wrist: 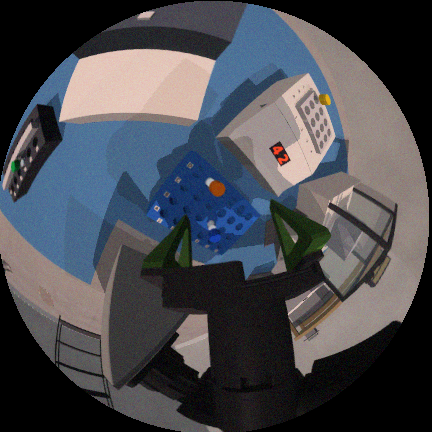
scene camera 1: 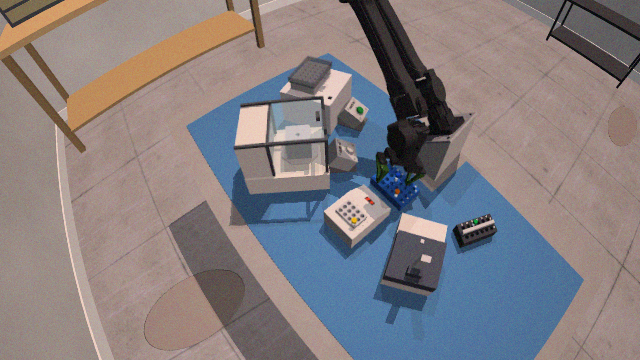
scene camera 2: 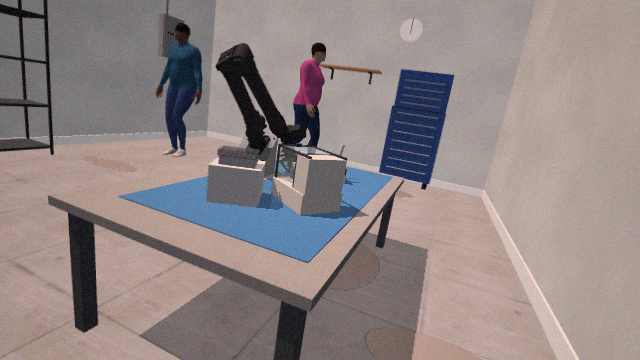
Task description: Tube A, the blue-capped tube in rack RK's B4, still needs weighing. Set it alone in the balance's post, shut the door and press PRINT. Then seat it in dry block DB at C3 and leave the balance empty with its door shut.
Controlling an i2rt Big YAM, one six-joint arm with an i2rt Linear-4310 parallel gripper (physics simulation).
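Seen in the pictures: gripper, between the fingertips: (wrist: 228,210) (scene camera 1: 391,183); arm's base, origin of its link: (wrist: 141,354) (scene camera 1: 445,128) (scene camera 2: 258,144).
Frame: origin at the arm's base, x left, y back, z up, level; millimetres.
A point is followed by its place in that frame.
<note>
My gripper (scene camera 1: 395,181) {x -17, y -222, z -96 mm} (wrist: 228,210) {x -17, y -222, z -96 mm} is open and empty, its green fingers spread above blue rack RK (scene camera 1: 404,200) {x 43, y -226, z -113 mm} (wrist: 197,172) {x 27, y -232, z -129 mm}. The blue-capped tube (wrist: 215,236) {x -21, y -190, z -88 mm} stands in the rack, between and below the fingers in the wrist view; its exact hole cannot be read. The balance (scene camera 1: 250,125) {x -340, y -452, z 61 mm} (scene camera 2: 325,185) {x -362, y -481, z -34 mm} has a white body and a dark-framed glass chamber with no tube visible inside; its door state is unclear. The dry block (scene camera 1: 332,212) {x -58, y -414, z -80 mm} (wrist: 280,177) {x -51, y -297, z -101 mm} shows 42 and holds a yellow-capped tube (scene camera 1: 354,220) {x 6, y -398, z -55 mm} (wrist: 325,99) {x 7, y -392, z -55 mm}. Which button is PRINT cannot be read.
An orange-capped tube (scene camera 1: 397,191) {x 15, y -234, z -88 mm} (wrist: 217,188) {x 15, y -232, z -88 mm} also stands in RK. A dark-lidded box (scene camera 1: 417,255) {x 187, y -348, z -63 mm}, a black rack (scene camera 1: 475,230) {x 268, y -143, z -106 mm} with a green-capped tube, a dial box (scene camera 1: 343,154) {x -171, y -268, z -70 mm}, a green-button box (scene camera 1: 354,116) {x -266, y -126, z -80 mm} and a tall grey panel (scene camera 1: 445,155) {x 59, y -79, z -12 mm} stand around.
</note>
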